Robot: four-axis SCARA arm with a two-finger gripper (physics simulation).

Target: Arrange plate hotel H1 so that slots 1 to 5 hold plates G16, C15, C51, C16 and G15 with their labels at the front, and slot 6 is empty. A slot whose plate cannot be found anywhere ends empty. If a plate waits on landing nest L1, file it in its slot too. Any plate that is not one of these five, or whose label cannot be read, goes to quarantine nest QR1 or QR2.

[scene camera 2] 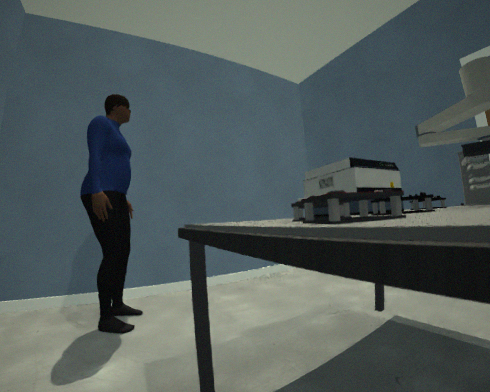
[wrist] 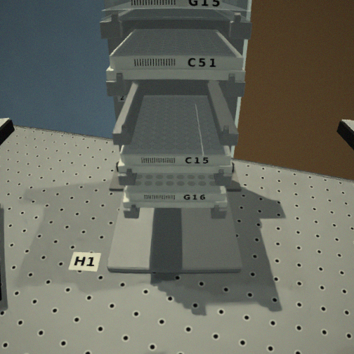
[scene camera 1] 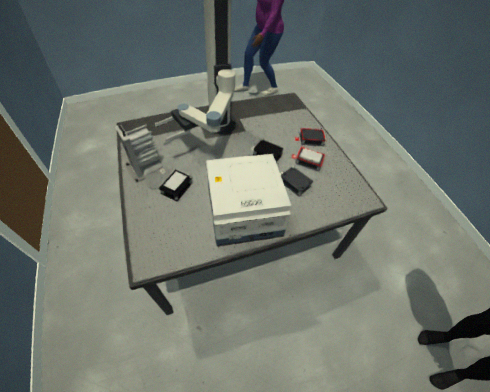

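Observation:
Hotel H1 [scene camera 1: 131,155] [scene camera 2: 464,175] [wrist: 127,250] stands at the table's back left. In the wrist view, from the bottom up, plate G16 [wrist: 172,197] is in slot 1 and plate C15 [wrist: 172,160] in slot 2. Slot 3's rails are bare. Plate C51 [wrist: 172,62] is in slot 4 and plate G15 [wrist: 175,3], cut off by the frame's top, in slot 5. Labels face front. Slot 6 is out of the wrist view. A white-topped plate [scene camera 1: 176,181] sits on a black nest, label unreadable. My gripper [scene camera 1: 161,132] [wrist: 175,101] is open and empty, facing the hotel from a distance.
A white instrument [scene camera 1: 247,187] [scene camera 2: 352,176] stands mid-table. To its right are a dark nest [scene camera 1: 297,180], a black nest [scene camera 1: 268,149] and two red-edged nests [scene camera 1: 312,136] [scene camera 1: 302,160], the nearer holding a white-topped plate [scene camera 1: 310,156]. A person [scene camera 1: 265,40] stands behind the table.

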